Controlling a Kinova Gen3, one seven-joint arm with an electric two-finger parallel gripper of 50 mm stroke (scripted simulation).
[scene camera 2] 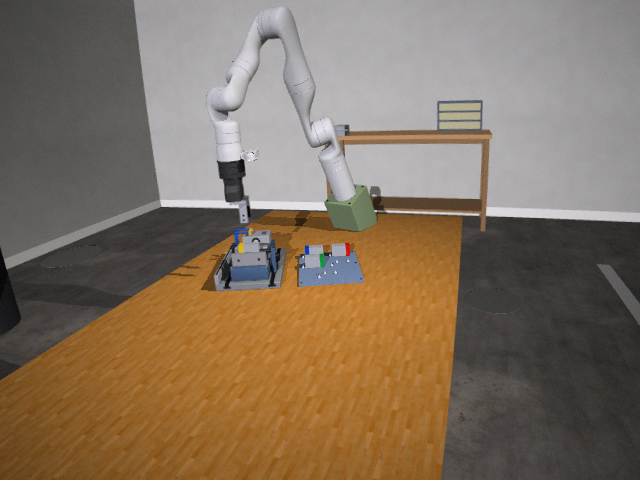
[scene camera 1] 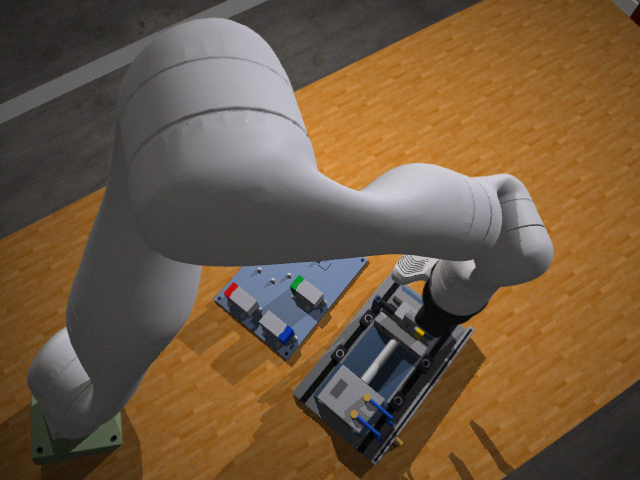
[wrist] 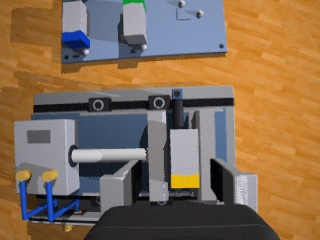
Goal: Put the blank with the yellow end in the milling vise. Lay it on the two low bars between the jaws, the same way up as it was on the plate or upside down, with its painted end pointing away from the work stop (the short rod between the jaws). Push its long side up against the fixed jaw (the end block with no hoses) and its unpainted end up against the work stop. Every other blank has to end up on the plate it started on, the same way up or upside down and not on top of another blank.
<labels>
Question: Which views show my gripper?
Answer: Scene camera 2, scene camera 1 and the wrist view: all of them.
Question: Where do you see a hose block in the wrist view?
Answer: At 38,158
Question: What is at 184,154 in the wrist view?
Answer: A yellow-ended blank.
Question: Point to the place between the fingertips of my gripper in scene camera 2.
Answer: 246,219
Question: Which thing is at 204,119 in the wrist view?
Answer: A fixed jaw.
</labels>
